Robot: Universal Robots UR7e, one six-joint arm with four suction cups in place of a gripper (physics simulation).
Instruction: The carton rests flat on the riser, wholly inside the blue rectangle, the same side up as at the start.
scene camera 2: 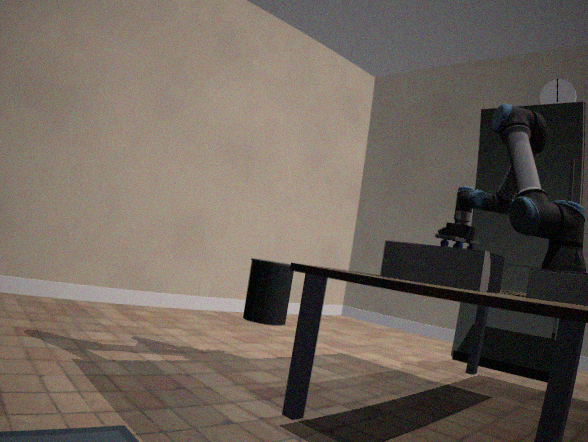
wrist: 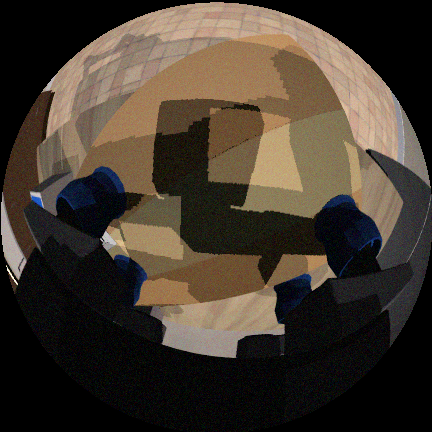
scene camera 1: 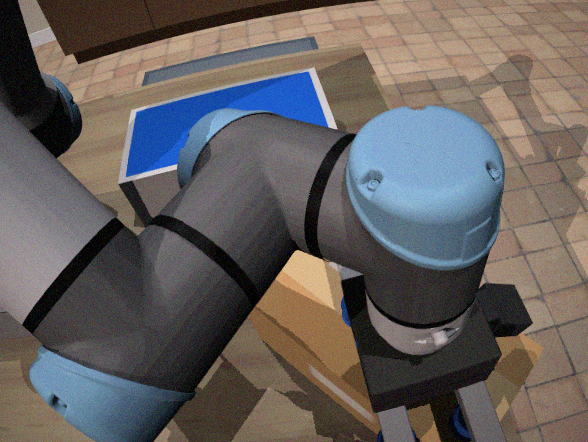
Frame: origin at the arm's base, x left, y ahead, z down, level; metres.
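Seen in the pictures: hand, its tool point: (wrist: pixel 217 248); arm's base, origin of its link: (scene camera 2: pixel 563 272).
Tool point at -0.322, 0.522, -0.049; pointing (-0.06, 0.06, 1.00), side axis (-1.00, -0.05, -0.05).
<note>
Pixels of each thing's middle, then the offset from my tool point to it, as dx, dy, dz. "spot": a spot on its surface instead. Level surfaces: height alone.
- brown carton, middle of its body: (wrist: pixel 170 204) (scene camera 1: pixel 382 346) +0.056, -0.010, +0.069
- riser, middle of its body: (scene camera 1: pixel 229 143) (scene camera 2: pixel 443 266) +0.486, -0.144, +0.083
- blue rectangle, a spot on its surface: (scene camera 1: pixel 165 127) spot: +0.506, -0.245, +0.023
- wooden table, height of its surface: dz +0.143
The brown carton (scene camera 1: pixel 310 320) (wrist: pixel 215 65) is beside the riser (scene camera 1: pixel 162 190) (scene camera 2: pixel 430 262), low over or on the wooden table; the arm hides part of it in scene camera 1. My gripper (scene camera 1: pixel 425 370) (scene camera 2: pixel 456 244) (wrist: pixel 215 250) is over the carton with its blue cups at the carton's top face, and it is shut on the carton. The carton's underside is hidden, so any gap below it cannot be seen. The blue rectangle (scene camera 1: pixel 165 127), bordered in white, is on the riser's top, partly covered by the arm. The carton does not show in scene camera 2.
The wooden table (scene camera 1: pixel 90 157) (scene camera 2: pixel 425 287) bears the riser. The arm's elbow and wrist pass over the near side of the riser. A dark bin (scene camera 2: pixel 267 295) is beyond the table's edge. A dark brown cabinet (scene camera 1: pixel 110 20) stands beyond the table.
</note>
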